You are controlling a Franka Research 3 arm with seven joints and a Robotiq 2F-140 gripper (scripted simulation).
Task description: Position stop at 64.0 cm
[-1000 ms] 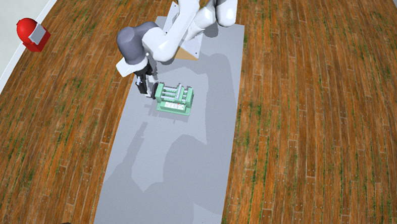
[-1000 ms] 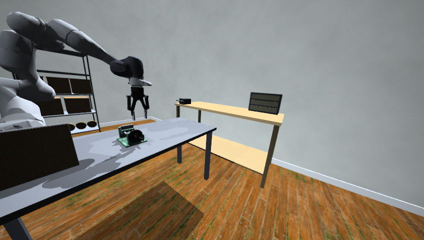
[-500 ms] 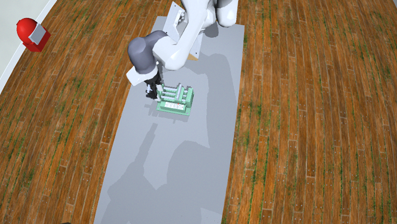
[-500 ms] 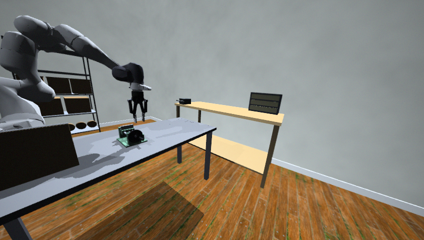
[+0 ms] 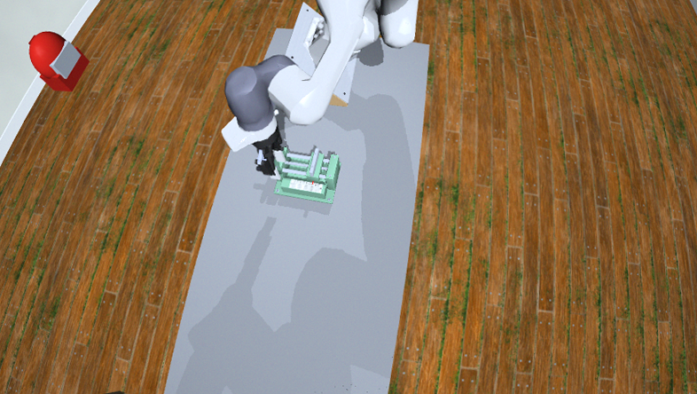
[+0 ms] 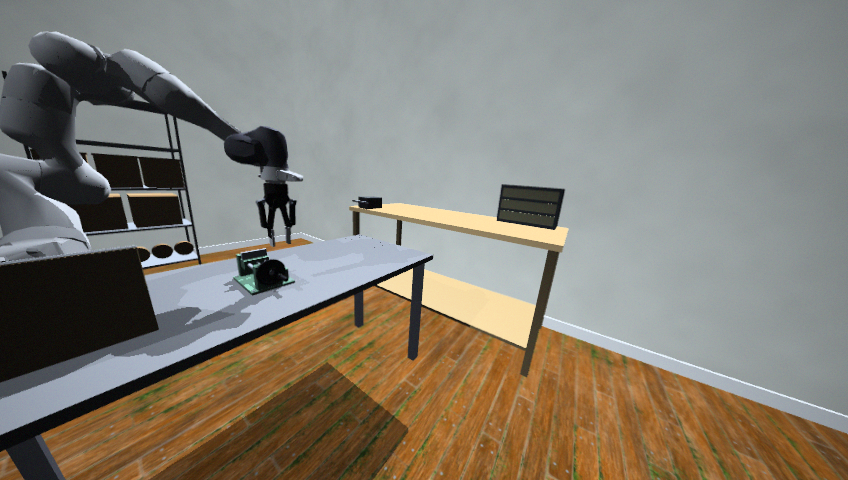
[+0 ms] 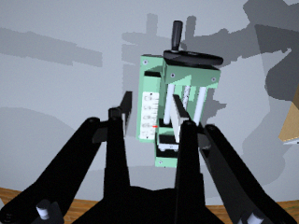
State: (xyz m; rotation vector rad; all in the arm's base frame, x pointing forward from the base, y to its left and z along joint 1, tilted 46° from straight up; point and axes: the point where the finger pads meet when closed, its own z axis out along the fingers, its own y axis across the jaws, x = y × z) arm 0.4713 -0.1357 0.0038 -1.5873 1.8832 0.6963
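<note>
Now: the dark handwheel 5 cm behind my hand, 6 cm to the right of it and 13 cm below it. Round my hand: stop carriage: 4 cm behind, 10 cm to the left, 10 cm below.
</note>
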